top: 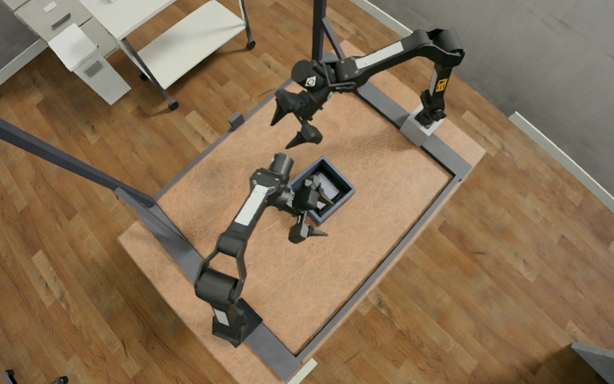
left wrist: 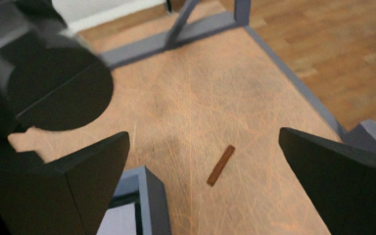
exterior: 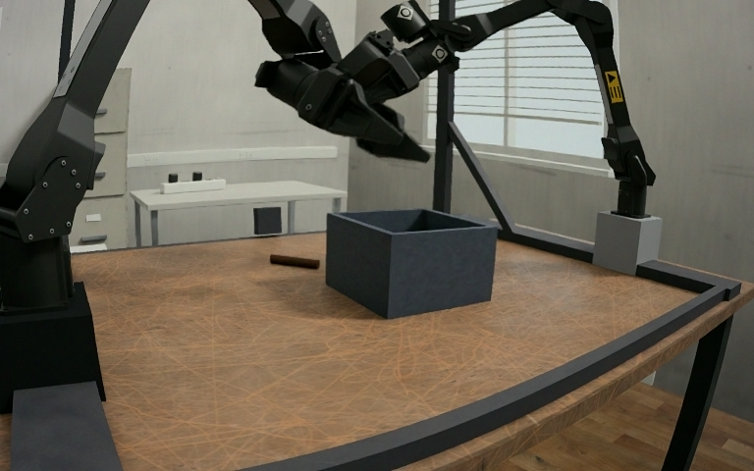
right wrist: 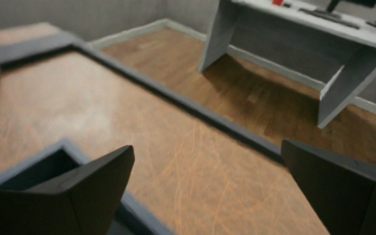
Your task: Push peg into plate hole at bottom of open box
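Right now my left hand is 4 cm past the brown peg, 8 cm to the left of it and 25 cm above it. Round my left hand: dark box: 16 cm ahead, 2 cm to the right, 23 cm below; dark frame rail: 48 cm ahead, 4 cm to the right, 25 cm below; pale plate: 16 cm ahead, 2 cm to the right, 21 cm below.
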